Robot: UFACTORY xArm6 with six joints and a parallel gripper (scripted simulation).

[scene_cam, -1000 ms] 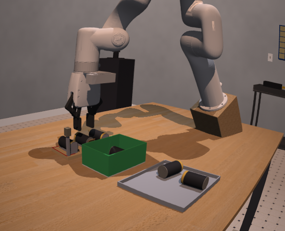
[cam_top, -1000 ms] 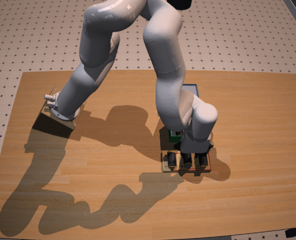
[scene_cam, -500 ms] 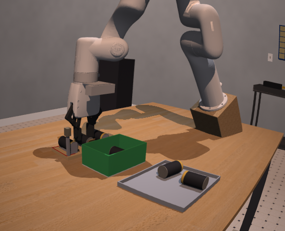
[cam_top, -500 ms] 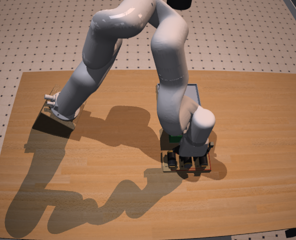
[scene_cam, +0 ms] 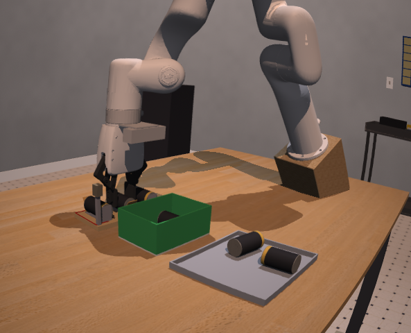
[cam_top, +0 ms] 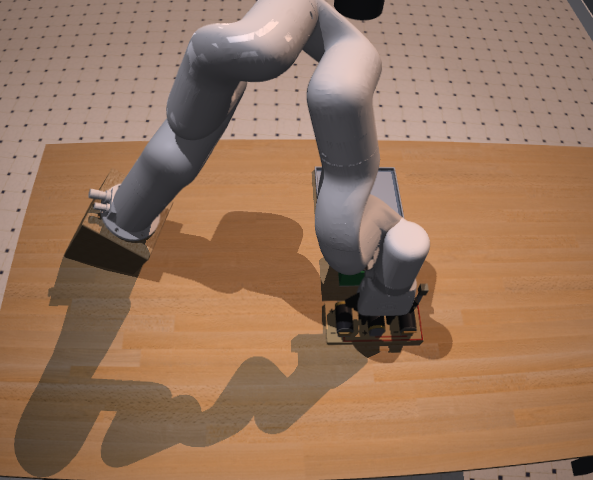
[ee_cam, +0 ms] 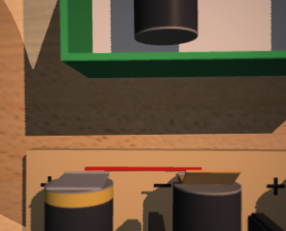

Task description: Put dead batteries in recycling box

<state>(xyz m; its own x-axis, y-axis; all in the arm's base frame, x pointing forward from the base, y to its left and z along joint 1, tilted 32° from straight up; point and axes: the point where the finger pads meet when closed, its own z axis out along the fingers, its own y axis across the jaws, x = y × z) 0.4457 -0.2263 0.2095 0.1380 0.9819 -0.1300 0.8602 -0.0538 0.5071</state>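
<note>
Right now my hand is 3 cm short of the green recycling box, 14 cm to the right of it and 3 cm above it. Also, from my hand: grey tray (5 cm ahead, 32 cm to the left, 4 cm below).
</note>
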